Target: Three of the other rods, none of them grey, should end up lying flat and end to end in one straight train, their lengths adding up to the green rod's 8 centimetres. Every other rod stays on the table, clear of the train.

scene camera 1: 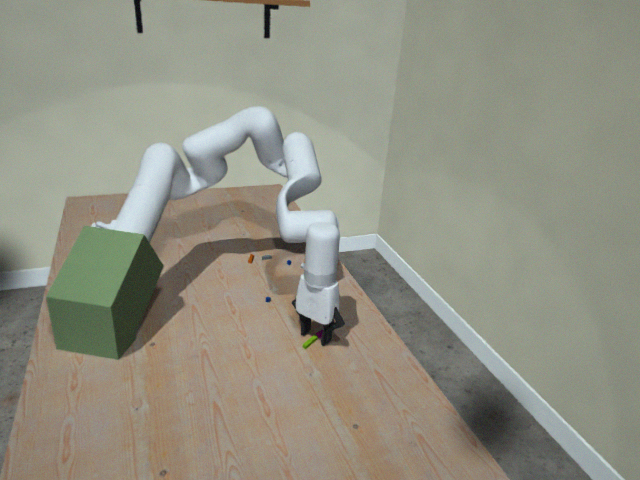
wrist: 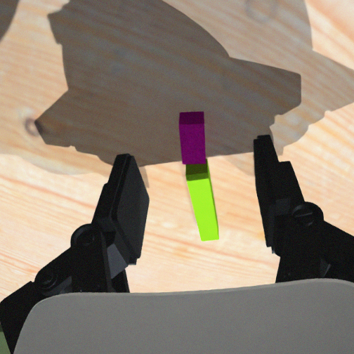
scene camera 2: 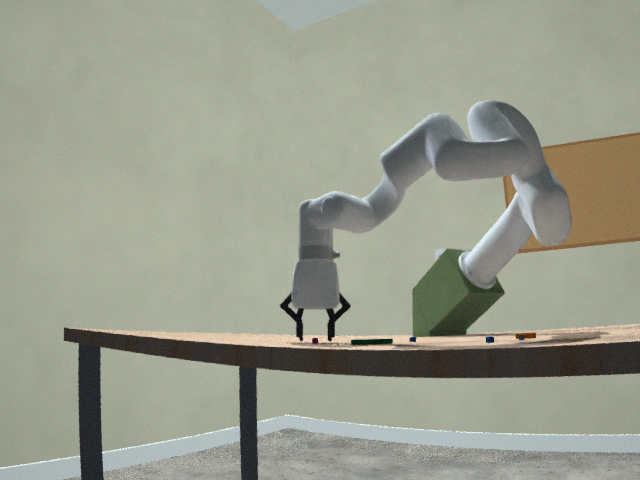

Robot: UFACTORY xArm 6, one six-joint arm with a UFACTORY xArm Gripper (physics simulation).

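Frame: origin at the arm's base, x right, y ahead, z up, level; millimetres.
Where they show: gripper, fingertip midpoint: (scene camera 1: 315,337) (scene camera 2: 315,341); arm's base at its link origin: (scene camera 1: 125,246) (scene camera 2: 476,270).
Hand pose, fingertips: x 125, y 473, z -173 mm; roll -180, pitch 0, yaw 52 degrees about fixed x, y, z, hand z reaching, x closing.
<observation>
Things, the pixels of their top centre, and the offset from my fingertips. Level surfaces: height alone.
- purple rod at its top centre: (scene camera 2: 315,338) (scene camera 1: 320,332) dx -13, dy +12, dz +6 mm
- lime rod at its top centre: (scene camera 1: 310,340) dx +18, dy -14, dz +6 mm
- dark green rod at its top centre: (scene camera 2: 372,339) dx -151, dy -13, dz +6 mm
- orange rod at its top centre: (scene camera 2: 525,333) (scene camera 1: 251,257) dx -392, dy -186, dz +6 mm
- grey rod at its top centre: (scene camera 2: 521,334) (scene camera 1: 266,256) dx -404, dy -138, dz +6 mm
- wooden table at its surface level: dz -4 mm
A purple rod (scene camera 1: 320,334) (scene camera 2: 315,341) (wrist: 193,140) lies flat on the table, end to end with a lime rod (scene camera 1: 311,341) (wrist: 204,205). In the wrist view they are slightly angled to each other; the lime rod's dark end shows at the joint, and I cannot tell whether they touch. My gripper (scene camera 1: 315,338) (scene camera 2: 315,336) (wrist: 196,168) is open and low, one finger on each side of the pair, with space between. A dark green rod (scene camera 2: 371,341) lies beside the gripper. Two short blue rods (scene camera 1: 267,299) (scene camera 1: 288,262) (scene camera 2: 412,339) (scene camera 2: 489,339) lie apart from each other.
An orange rod (scene camera 1: 251,258) (scene camera 2: 525,335) and a grey rod (scene camera 1: 266,257) (scene camera 2: 521,336) lie near each other, farther back on the wooden table (scene camera 1: 206,413). The arm's green base block (scene camera 1: 82,325) (scene camera 2: 444,294) stands at the table's left in scene camera 1. The table's right edge runs past the gripper.
</observation>
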